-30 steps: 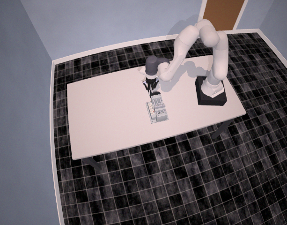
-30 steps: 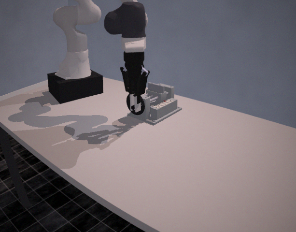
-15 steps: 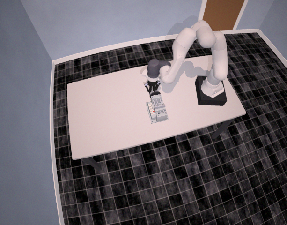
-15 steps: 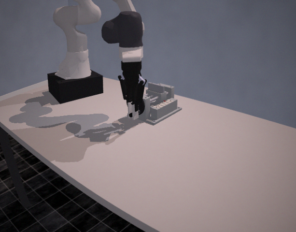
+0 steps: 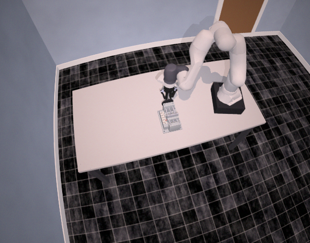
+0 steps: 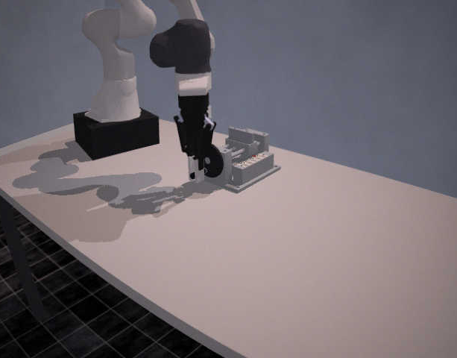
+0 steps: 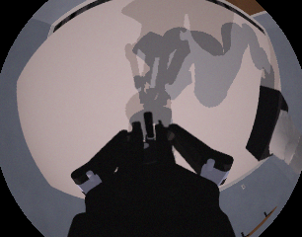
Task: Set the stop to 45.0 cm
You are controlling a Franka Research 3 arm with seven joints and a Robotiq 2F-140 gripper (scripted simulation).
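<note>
The black handwheel is 2 cm to the left of my hand and 1 cm below it. Also, from my hand: grey stop fixture: 17 cm to the left, 4 cm ahead, 3 cm above.
</note>
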